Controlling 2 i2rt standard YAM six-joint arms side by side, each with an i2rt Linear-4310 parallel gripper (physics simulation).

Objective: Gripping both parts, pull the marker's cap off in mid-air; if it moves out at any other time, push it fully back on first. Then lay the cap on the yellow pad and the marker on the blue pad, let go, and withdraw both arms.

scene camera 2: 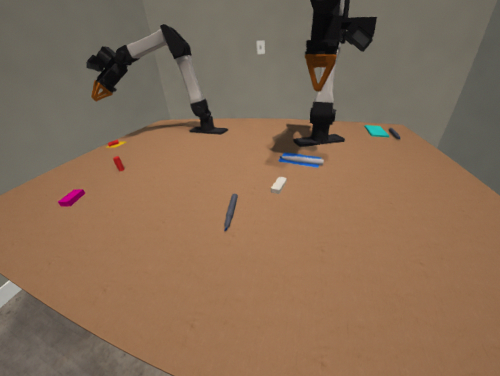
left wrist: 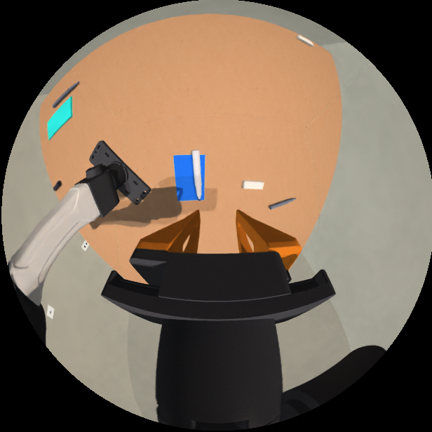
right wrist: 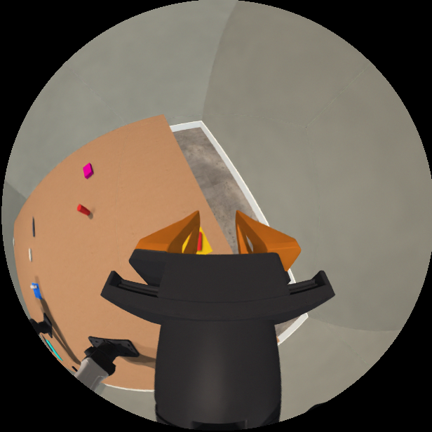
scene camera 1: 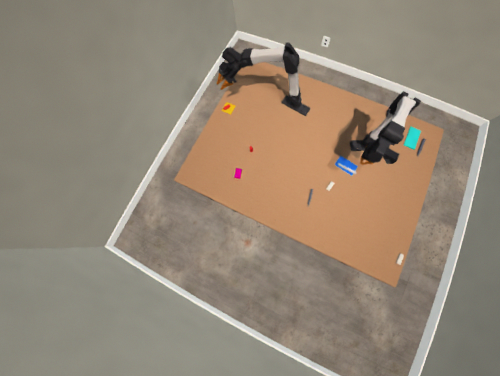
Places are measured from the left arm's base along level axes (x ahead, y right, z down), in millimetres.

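Pixels of known places: left gripper, fingertip midpoint: (scene camera 2: 317, 90) (scene camera 1: 362, 161); right gripper, fingertip midpoint: (scene camera 2: 93, 99) (scene camera 1: 219, 86); left arm's base, origin of the base link: (scene camera 2: 319, 141) (scene camera 1: 365, 145); right arm's base, origin of the base link: (scene camera 2: 208, 131) (scene camera 1: 295, 105).
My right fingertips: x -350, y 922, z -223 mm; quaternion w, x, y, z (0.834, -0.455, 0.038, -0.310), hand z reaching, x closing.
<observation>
For each thing: its top centre in the pictures, then the offset to it from my right fingertips. "spot": a spot on its surface instead.
- white marker, middle of its top: (scene camera 2: 301, 157) (scene camera 1: 346, 167) dx +502, dy -769, dz +205 mm
- blue pad, surface spot: (scene camera 1: 339, 163) spot: dx +471, dy -729, dz +208 mm
- red cap, middle of its top: (scene camera 2: 112, 141) (scene camera 1: 226, 106) dx +2, dy -9, dz +204 mm
- yellow pad, middle of its top: (scene camera 2: 116, 144) (scene camera 1: 228, 108) dx +5, dy -21, dz +223 mm
- second red cylinder, middle of its top: (scene camera 2: 116, 157) (scene camera 1: 250, 147) dx +345, dy -172, dz +175 mm
- magenta block, middle of its top: (scene camera 2: 70, 195) (scene camera 1: 238, 173) dx +500, dy -82, dz +208 mm
- white block, middle of its top: (scene camera 2: 279, 182) (scene camera 1: 330, 185) dx +613, dy -655, dz +211 mm
- grey pen, middle of its top: (scene camera 2: 230, 208) (scene camera 1: 310, 197) dx +681, dy -523, dz +209 mm
- teal pad, middle of its top: (scene camera 2: 376, 129) (scene camera 1: 412, 137) dx +313, dy -1247, dz +215 mm
- dark pen, middle of its top: (scene camera 2: 395, 131) (scene camera 1: 421, 147) dx +386, dy -1285, dz +205 mm
The white marker (scene camera 1: 347, 166) (scene camera 2: 302, 159) (left wrist: 196, 172) lies uncapped on the blue pad (scene camera 1: 340, 162) (left wrist: 183, 172), with one end reaching slightly past the pad's edge in the left wrist view. The red cap (scene camera 1: 227, 107) (scene camera 2: 113, 143) (right wrist: 200, 241) lies on the yellow pad (scene camera 1: 231, 110) (scene camera 2: 120, 145) (right wrist: 206, 248). My left gripper (left wrist: 217, 214) is open and empty, high above the table near the blue pad. My right gripper (scene camera 1: 223, 86) (right wrist: 217, 215) is open and empty, raised above and beyond the yellow pad. The left fingers are partly hidden by the arm in scene camera 1.
A second red cylinder (scene camera 1: 251, 149) (scene camera 2: 118, 163) (right wrist: 83, 210), a magenta block (scene camera 1: 238, 173) (scene camera 2: 72, 197) (right wrist: 88, 170), a white block (scene camera 1: 330, 186) (scene camera 2: 279, 184) (left wrist: 253, 185) and a grey pen (scene camera 1: 310, 197) (scene camera 2: 231, 212) (left wrist: 282, 203) lie on the table. A teal pad (scene camera 1: 412, 137) (scene camera 2: 376, 131) lies beside another dark pen (scene camera 1: 421, 147) (scene camera 2: 394, 133).
</observation>
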